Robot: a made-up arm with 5 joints.
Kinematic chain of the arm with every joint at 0, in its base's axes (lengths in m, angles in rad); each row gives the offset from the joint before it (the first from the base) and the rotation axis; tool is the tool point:
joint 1: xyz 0 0 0.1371 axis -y
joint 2: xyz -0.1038 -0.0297 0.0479 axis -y
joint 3: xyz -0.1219 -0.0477 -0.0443 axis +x
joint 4: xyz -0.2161 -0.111 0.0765 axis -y
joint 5: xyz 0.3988 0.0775 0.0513 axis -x
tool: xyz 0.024 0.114 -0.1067
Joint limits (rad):
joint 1: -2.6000..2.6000
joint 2: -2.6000..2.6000
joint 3: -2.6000..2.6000
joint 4: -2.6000..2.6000
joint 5: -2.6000..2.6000
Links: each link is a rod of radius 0.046 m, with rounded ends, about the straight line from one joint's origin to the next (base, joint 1, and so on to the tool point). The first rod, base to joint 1, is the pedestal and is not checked.
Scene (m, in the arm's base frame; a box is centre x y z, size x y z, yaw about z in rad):
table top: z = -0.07
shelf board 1: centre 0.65 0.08 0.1 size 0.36 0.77 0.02 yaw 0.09
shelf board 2: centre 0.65 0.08 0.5 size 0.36 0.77 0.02 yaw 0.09
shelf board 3: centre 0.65 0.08 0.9 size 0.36 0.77 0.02 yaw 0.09
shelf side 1: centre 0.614 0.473 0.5 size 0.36 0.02 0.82 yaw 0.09
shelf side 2: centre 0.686 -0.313 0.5 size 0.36 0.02 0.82 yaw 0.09
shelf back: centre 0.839 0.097 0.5 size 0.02 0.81 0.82 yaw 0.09
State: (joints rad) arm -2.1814 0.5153 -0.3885 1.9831 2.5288
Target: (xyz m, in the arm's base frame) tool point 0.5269 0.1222 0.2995
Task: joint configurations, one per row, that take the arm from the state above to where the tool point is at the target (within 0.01 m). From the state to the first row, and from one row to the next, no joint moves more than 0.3 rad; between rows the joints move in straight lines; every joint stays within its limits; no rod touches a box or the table.
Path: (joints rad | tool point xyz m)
1: -2.0721 0.6321 -0.3593 1.7771 2.4370 | 0.4951 -0.0866 0.7444
2: -1.9628 0.7490 -0.3302 1.5711 2.3451 | 0.4088 -0.0948 0.7442
3: -1.8535 0.8658 -0.3010 1.3652 2.2533 | 0.3256 -0.1099 0.7256
4: -1.8124 0.7763 -0.5682 1.1059 2.1053 | 0.3711 0.0144 0.5843
5: -1.7713 0.6868 -0.8353 0.8467 1.9573 | 0.3489 0.0896 0.4316
6: -1.7303 0.5973 -1.1024 0.5875 1.8093 | 0.2857 0.1004 0.2995
7: -1.9444 0.5218 -0.9486 0.8491 1.9760 | 0.3958 0.1337 0.3137
8: -2.1586 0.4464 -0.7947 1.1107 2.1428 | 0.5269 0.1222 0.2995

